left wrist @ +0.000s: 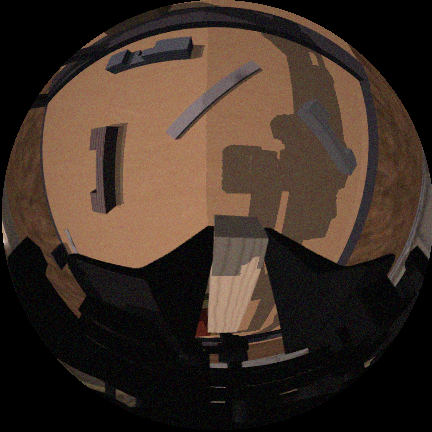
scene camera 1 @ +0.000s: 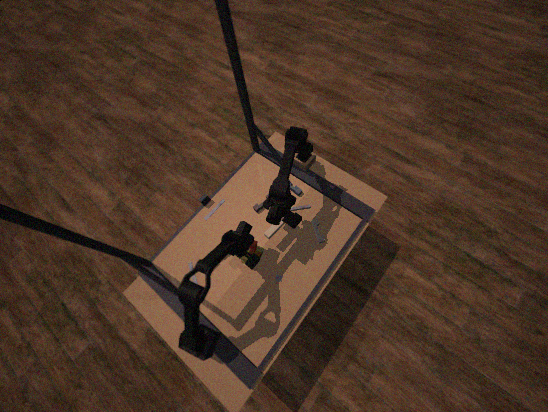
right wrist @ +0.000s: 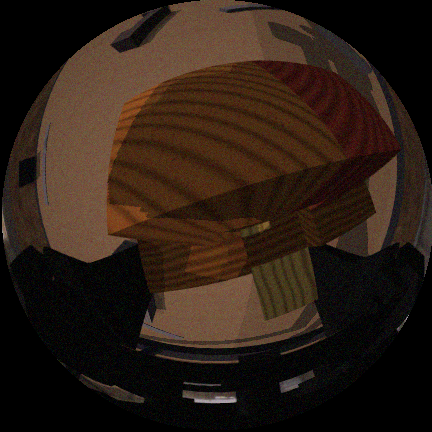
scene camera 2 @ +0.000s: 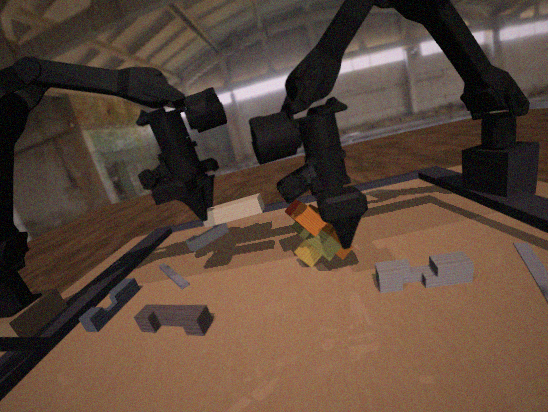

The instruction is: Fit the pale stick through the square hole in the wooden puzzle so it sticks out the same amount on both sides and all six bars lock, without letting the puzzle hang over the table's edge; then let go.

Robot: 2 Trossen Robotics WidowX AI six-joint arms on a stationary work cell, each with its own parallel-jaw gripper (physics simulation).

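Frame: origin at the left arm's base, x ahead, y left, z up, level; millimetres.
Where they show: left gripper, fingertip midpoint: point(left wrist: 238, 233) point(scene camera 1: 283, 219) point(scene camera 2: 207, 217); right gripper, fingertip midpoint: point(scene camera 1: 244, 255) point(right wrist: 231, 242) point(scene camera 2: 340, 236); left arm's base, origin of the base link: point(scene camera 1: 303, 156) point(scene camera 2: 17, 306); right arm's base, origin of the base link: point(left wrist: 233, 361) point(scene camera 1: 198, 342) point(scene camera 2: 498, 146).
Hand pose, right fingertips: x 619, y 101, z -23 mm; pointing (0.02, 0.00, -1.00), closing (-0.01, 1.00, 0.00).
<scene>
Each offset is from my right fingertips to the top centre of the thing. Level surfaces: height alone.
The wooden puzzle point(scene camera 2: 315, 241) point(scene camera 1: 254, 251) point(right wrist: 225, 153), a knot of orange, red, olive and yellow bars, rests tilted on the table @(dz -42 mm) point(scene camera 2: 309, 355). My right gripper point(scene camera 2: 344, 237) point(scene camera 1: 250, 257) point(right wrist: 231, 242) is open and low over it, with a finger on either side. The puzzle fills the right wrist view. My left gripper point(scene camera 2: 202, 212) point(scene camera 1: 281, 220) point(left wrist: 238, 233) is shut on one end of the pale stick @(dx -188, dy +50, dz +92 mm) point(scene camera 2: 236, 207) point(scene camera 1: 273, 230) point(left wrist: 235, 289). It holds the stick level above the table, to the left of the puzzle in scene camera 2. The stick and the puzzle are apart.
Grey pieces lie scattered: a light notched block @(dx +90, dy -105, dz -12 mm) point(scene camera 2: 423, 270), a dark notched block @(dx -280, dy -116, dz -12 mm) point(scene camera 2: 174, 316) point(left wrist: 104, 169), a blue-grey one @(dx -449, dy -52, dz -12 mm) point(scene camera 2: 107, 306) point(left wrist: 153, 52), a short bar @(dx -329, dy +206, dz -12 mm) point(scene camera 2: 207, 237) point(left wrist: 328, 137) and thin strips @(dx -363, dy +40, dz -32 mm) point(scene camera 2: 173, 275) point(left wrist: 213, 96). A dark rail point(scene camera 2: 132, 259) borders the table.
</scene>
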